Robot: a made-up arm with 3 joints. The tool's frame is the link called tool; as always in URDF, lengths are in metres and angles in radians. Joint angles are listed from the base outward.
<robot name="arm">
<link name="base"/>
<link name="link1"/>
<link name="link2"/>
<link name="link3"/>
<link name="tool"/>
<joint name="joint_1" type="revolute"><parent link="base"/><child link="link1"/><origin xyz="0.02 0.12 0.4" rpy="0 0 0"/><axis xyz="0 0 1"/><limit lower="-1.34" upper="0.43"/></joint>
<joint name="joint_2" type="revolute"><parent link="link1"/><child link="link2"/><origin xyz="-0.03 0 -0.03" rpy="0 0 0"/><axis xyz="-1 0 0"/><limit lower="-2.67" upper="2.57"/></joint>
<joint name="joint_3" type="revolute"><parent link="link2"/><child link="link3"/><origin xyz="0.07 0 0.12" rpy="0 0 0"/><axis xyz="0 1 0"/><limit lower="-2.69" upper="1.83"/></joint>
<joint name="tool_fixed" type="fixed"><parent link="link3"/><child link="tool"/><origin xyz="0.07 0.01 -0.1" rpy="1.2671 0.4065 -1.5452"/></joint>
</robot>
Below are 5 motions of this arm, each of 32 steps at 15 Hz.
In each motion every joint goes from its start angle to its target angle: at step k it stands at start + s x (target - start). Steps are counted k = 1, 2, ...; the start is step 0. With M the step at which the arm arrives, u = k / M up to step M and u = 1 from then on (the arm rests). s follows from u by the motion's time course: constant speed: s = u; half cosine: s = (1 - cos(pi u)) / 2; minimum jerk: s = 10 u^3 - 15 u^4 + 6 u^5.
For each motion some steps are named. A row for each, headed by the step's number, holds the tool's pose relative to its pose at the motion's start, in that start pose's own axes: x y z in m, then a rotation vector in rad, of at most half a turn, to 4 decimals.
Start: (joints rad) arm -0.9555 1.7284 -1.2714
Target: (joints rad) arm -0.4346 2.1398 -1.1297
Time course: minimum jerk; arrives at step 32
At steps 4, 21, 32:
4: -0.0013 0.0011 -0.0003 0.0031 0.0064 0.0056
21: -0.0585 0.0457 0.0025 0.1494 0.2514 0.3237
32: -0.0727 0.0555 0.0074 0.1938 0.2997 0.4361

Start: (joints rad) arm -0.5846 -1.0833 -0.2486
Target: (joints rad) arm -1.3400 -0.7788 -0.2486
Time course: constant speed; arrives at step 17
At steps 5, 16, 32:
5: -0.0013 0.0251 0.0116 0.2077 -0.0411 0.1119
16: -0.0061 0.0683 0.0519 0.6548 -0.1994 0.3400
32: -0.0067 0.0713 0.0563 0.6946 -0.2183 0.3589

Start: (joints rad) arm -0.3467 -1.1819 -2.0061
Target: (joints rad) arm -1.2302 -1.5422 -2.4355
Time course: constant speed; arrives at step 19
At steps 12, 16, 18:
12: -0.0052 0.1718 -0.0275 0.7776 0.1280 0.3251
16: -0.0204 0.2272 -0.0104 1.0424 0.1807 0.4200
18: -0.0296 0.2524 0.0030 1.1758 0.2084 0.4645

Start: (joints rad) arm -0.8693 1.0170 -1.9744
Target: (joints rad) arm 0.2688 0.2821 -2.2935
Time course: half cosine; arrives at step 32
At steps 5, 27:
5: 0.0017 0.0159 -0.0077 0.0909 -0.0149 -0.0195
27: 0.0780 0.1897 0.0216 1.2766 -0.4000 -0.5266

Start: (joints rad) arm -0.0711 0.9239 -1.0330
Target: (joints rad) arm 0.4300 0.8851 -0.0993
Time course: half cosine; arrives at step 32
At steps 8, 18, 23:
8: -0.0071 -0.0032 0.0094 -0.0791 0.0014 -0.0433
18: -0.0284 -0.0101 0.0454 -0.3367 0.0294 -0.1486
23: -0.0372 -0.0114 0.0664 -0.4682 0.0534 -0.1817

